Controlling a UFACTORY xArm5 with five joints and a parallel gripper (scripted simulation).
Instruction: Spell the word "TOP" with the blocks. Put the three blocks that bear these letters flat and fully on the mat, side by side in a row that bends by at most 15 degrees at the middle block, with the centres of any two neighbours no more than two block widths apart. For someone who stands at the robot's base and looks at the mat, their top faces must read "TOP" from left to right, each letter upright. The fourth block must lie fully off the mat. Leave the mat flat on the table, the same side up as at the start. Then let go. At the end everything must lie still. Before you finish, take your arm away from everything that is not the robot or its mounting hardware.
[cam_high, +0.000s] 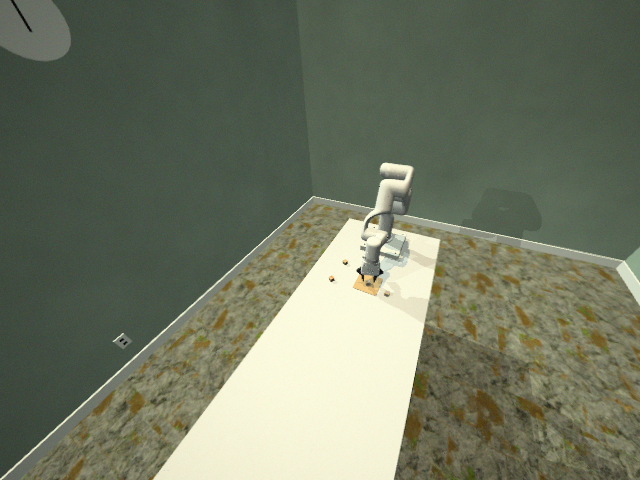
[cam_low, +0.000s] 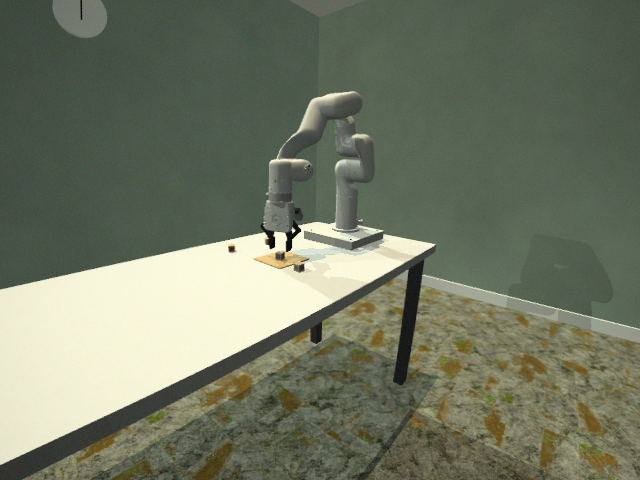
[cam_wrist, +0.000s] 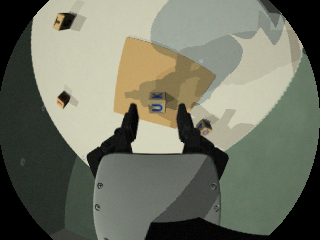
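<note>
My gripper is now 5 cm above the tan mat and 1 cm past it.
</note>
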